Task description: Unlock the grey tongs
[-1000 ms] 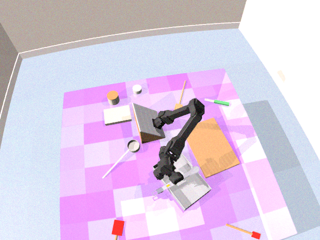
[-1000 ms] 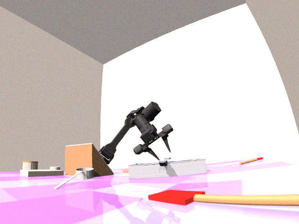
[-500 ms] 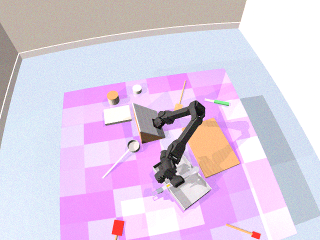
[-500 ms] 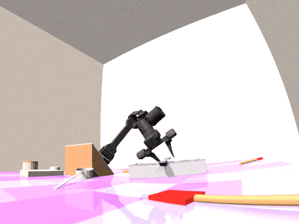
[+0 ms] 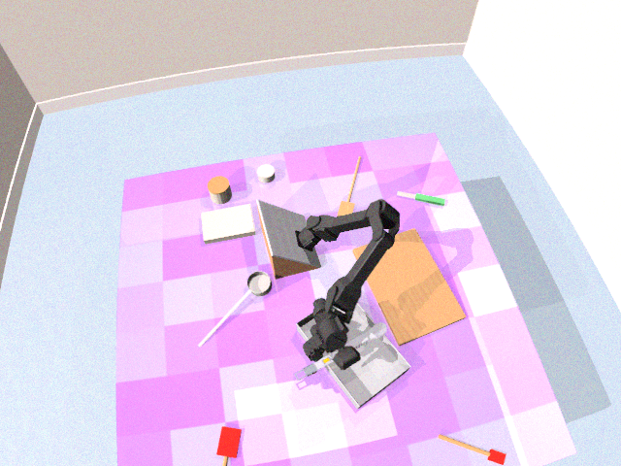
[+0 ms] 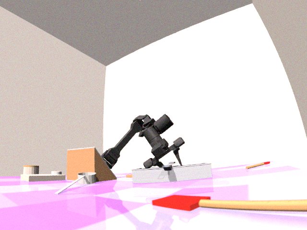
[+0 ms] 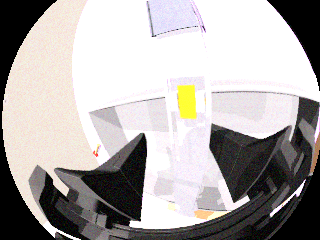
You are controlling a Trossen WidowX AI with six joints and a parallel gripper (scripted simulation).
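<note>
My gripper tip is now 4 cm to the right of the roasting tin, 4 cm past it and 1 cm above it. Also, from my gripper tip: white slab 56 cm behind, 28 cm to the right, 2 cm below; wooden board 28 cm to the left, 22 cm behind, 3 cm below.
</note>
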